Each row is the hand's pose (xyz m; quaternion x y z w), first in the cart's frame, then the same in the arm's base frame.
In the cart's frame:
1: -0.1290 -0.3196 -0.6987 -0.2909 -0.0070 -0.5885 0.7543
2: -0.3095 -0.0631 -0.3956 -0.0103 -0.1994 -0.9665 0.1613
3: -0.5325 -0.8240 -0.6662 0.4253 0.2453 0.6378 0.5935
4: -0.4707 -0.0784 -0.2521 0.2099 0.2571 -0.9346 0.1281
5: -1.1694 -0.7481 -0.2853 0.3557 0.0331 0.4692 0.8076
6: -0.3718 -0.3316 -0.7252 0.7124 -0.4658 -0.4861 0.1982
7: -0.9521 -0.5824 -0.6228 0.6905 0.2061 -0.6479 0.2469
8: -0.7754 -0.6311 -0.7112 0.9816 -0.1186 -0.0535 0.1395
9: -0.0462 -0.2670 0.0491 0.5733 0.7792 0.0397 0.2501
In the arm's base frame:
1: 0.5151 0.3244 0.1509 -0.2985 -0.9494 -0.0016 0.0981
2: 0.4537 0.0336 -0.1684 0.4645 -0.8541 0.0356 0.2312
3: 0.0578 0.1283 0.5639 -0.8023 0.3430 0.3481 0.3428
4: 0.3133 -0.1251 -0.2118 0.3585 -0.6624 -0.1958 0.6280
5: -0.2742 -0.5289 0.4436 -0.8145 0.0413 0.5132 0.2674
6: 0.4767 0.1063 0.2545 0.3869 -0.3171 0.7203 0.4805
7: 0.1155 -0.3522 0.5179 0.2117 -0.3598 0.1899 0.8887
8: 0.1763 -0.1618 0.5556 0.1281 0.1888 0.6570 0.7186
9: 0.0590 0.3054 -0.4495 -0.3714 0.2156 -0.1895 0.8830

